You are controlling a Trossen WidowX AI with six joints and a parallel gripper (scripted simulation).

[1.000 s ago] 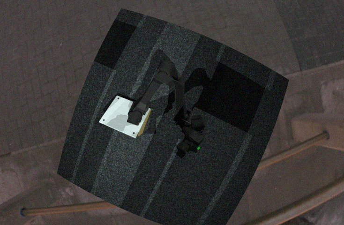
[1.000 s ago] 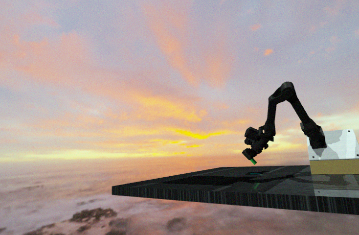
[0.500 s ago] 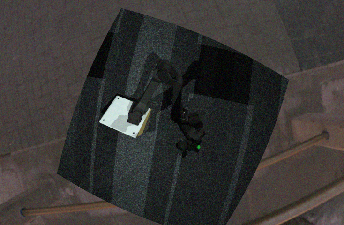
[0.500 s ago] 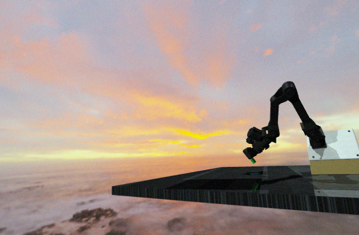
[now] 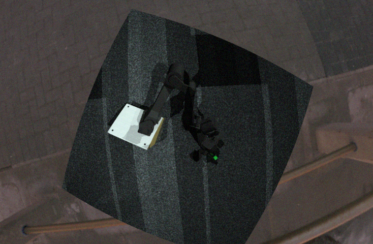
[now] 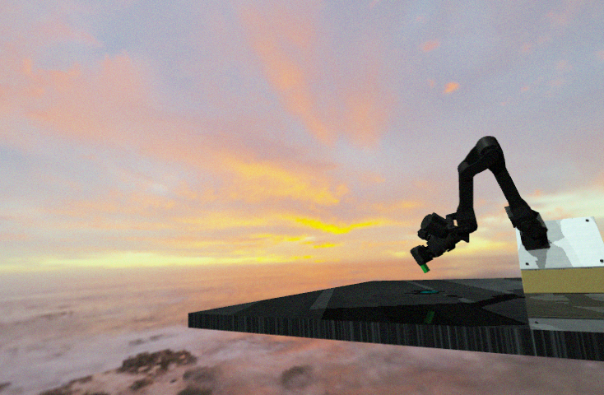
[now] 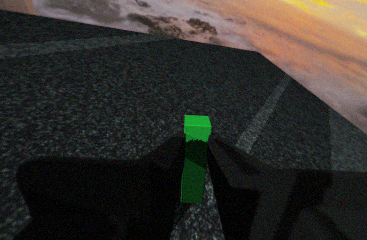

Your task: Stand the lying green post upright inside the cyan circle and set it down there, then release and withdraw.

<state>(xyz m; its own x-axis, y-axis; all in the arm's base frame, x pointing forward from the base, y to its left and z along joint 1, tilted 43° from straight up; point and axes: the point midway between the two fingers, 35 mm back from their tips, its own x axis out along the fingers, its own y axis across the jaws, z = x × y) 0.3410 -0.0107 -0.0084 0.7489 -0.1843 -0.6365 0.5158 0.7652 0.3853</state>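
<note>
Now: the cyan circle 30 mm behind my gripper tip, 40 mm to the left of it and 110 mm below it. Also, from my gripper tip: green post 10 mm behind, 20 mm below.
</note>
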